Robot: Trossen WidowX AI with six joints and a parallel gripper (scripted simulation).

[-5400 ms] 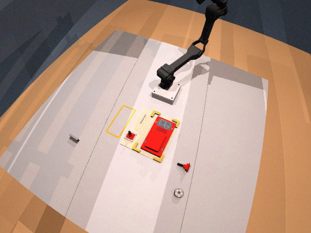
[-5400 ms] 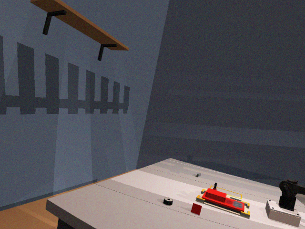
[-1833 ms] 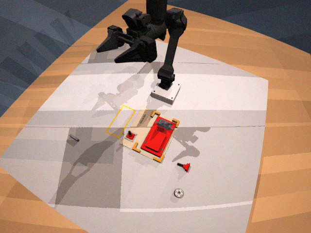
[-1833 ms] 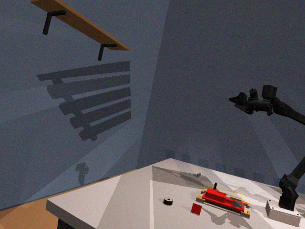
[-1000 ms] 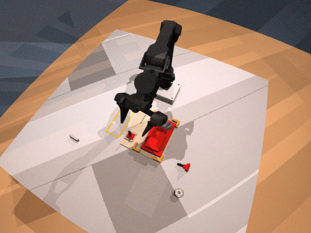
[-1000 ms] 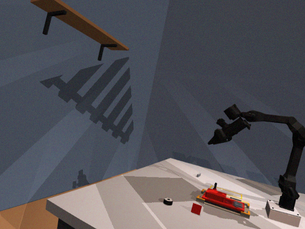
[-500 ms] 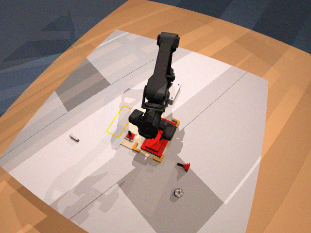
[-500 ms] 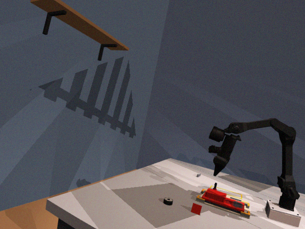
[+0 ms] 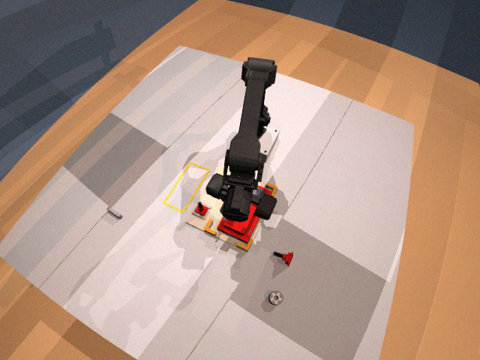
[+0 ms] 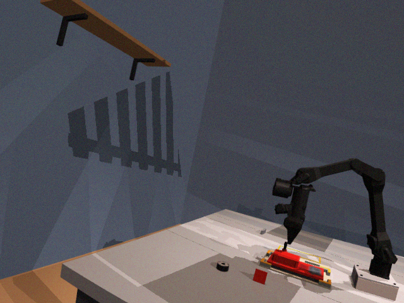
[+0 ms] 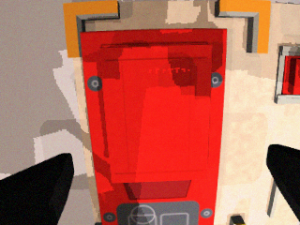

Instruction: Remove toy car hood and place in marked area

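The hood lies 60 mm below my gripper tip.
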